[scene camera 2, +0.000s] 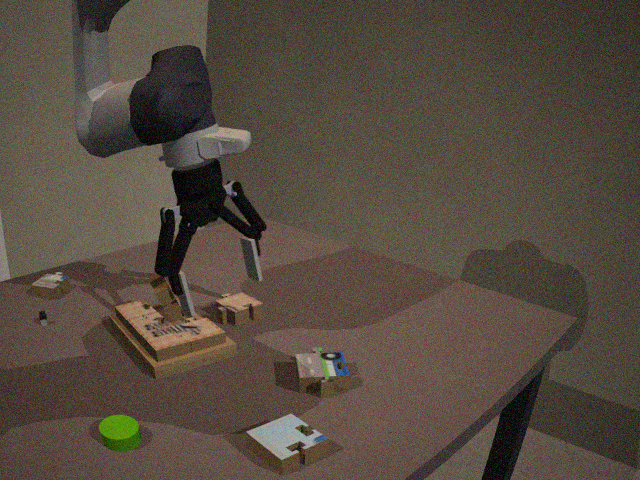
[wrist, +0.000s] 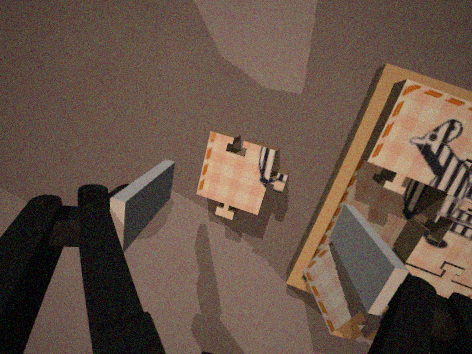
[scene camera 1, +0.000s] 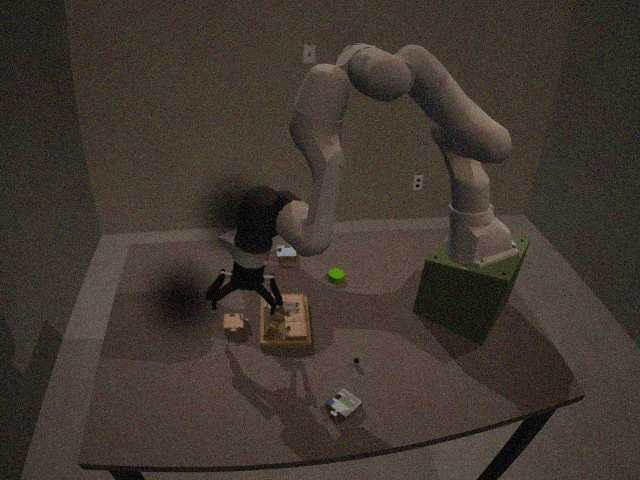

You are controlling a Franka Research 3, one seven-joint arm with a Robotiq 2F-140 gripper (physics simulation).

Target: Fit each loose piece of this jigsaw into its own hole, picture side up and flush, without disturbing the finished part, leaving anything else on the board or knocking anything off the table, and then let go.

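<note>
The framed jigsaw (scene camera 1: 263, 342) (scene camera 2: 155, 367) (wrist: 357, 145) shows a zebra picture with an opening along one side. A checkered loose piece (scene camera 1: 275, 324) (scene camera 2: 163, 292) (wrist: 324, 286) sits tilted on it, steeply raised, partly hidden by a finger in the wrist view. Another loose piece (scene camera 1: 233, 322) (scene camera 2: 240, 301) (wrist: 232, 175), checkered with a bit of zebra, lies picture side up on the table beside the frame. My gripper (scene camera 1: 244, 308) (scene camera 2: 221, 295) (wrist: 255, 200) is wide open and empty. One finger is over the jigsaw close to the tilted piece; whether they touch is unclear. The other is beyond the table piece.
A green disc (scene camera 1: 336, 274) (scene camera 2: 119, 432), a pale blue piece (scene camera 1: 285, 252) (scene camera 2: 286, 439), a grey, green and blue piece (scene camera 2: 323, 367), a white and green piece (scene camera 1: 344, 403) (scene camera 2: 50, 281) and a small black object (scene camera 1: 356, 360) (scene camera 2: 43, 316) stand around the jigsaw.
</note>
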